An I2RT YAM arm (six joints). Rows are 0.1 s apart.
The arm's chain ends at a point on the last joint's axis. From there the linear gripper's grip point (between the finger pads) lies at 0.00 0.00 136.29 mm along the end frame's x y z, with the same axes.
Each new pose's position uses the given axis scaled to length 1; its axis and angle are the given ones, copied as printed.
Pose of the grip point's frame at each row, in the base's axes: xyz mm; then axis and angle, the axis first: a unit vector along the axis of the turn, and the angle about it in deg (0 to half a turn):
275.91 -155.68 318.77 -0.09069 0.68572 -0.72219 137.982
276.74 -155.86 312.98 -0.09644 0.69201 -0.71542 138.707
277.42 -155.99 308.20 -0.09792 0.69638 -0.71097 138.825
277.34 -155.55 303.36 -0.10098 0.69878 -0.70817 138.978
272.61 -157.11 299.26 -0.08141 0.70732 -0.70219 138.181
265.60 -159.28 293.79 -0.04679 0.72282 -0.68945 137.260
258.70 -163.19 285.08 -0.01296 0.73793 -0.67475 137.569
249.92 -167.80 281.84 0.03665 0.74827 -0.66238 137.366
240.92 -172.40 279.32 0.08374 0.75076 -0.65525 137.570
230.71 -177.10 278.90 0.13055 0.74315 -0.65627 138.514
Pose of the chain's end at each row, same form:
197.80 -46.32 296.13 -0.09069 0.68572 -0.72219 137.982
198.03 -46.36 293.21 -0.09644 0.69201 -0.71542 138.707
198.31 -46.51 290.04 -0.09792 0.69638 -0.71097 138.825
197.73 -46.26 286.27 -0.10098 0.69878 -0.70817 138.978
194.73 -46.37 283.55 -0.08141 0.70732 -0.70219 138.181
191.12 -45.80 281.52 -0.04679 0.72282 -0.68945 137.260
188.77 -46.43 277.82 -0.01296 0.73793 -0.67475 137.569
186.59 -47.17 278.32 0.03665 0.74827 -0.66238 137.366
184.88 -48.17 278.21 0.08374 0.75076 -0.65525 137.570
184.04 -49.05 278.33 0.13055 0.74315 -0.65627 138.514

